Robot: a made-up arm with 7 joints.
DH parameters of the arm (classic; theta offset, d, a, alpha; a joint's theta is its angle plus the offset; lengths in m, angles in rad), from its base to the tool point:
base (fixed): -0.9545 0 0.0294 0
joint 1: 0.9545 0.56 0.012 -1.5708
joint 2: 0 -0.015 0.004 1.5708
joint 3: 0 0.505 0.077 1.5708
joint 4: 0 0.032 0.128 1.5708
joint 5: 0 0.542 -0.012 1.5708
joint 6: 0 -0.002 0.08 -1.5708
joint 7: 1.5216 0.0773 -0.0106 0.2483
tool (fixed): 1.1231 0.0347 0 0
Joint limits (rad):
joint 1: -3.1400..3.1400
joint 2: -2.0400..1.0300
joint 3: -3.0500..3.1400
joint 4: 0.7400..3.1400
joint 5: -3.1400..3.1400
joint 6: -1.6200..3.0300
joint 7: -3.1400..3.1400
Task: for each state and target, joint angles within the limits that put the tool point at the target. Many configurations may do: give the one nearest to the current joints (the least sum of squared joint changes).
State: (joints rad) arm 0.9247 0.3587 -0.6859 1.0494 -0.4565 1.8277 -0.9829
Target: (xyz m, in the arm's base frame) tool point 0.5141 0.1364 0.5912
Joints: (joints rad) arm 1.0501 0.1982 -0.5983 0.8076 -0.3942 1.9452 -0.9895
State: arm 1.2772 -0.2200 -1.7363 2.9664 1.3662 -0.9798 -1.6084
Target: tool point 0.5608 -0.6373 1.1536
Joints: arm 1.7724 -0.6509 -1.7414 2.1817 1.5924 -1.2000 -1.6188
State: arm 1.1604 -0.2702 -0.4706 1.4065 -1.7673 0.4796 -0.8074
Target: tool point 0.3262 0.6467 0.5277
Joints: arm 1.3867 0.3363 -0.2106 0.9444 -1.7680 0.4308 -0.7970
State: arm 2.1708 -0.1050 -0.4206 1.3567 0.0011 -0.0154 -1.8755
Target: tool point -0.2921 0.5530 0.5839
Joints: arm 2.3365 0.1226 -0.2137 0.7400 -0.0094 0.4140 -1.8855
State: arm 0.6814 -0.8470 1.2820 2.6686 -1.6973 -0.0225 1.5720
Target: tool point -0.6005 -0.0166 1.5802
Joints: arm 0.3757 -0.5930 1.2528 2.6743 -1.6414 0.3819 1.5672
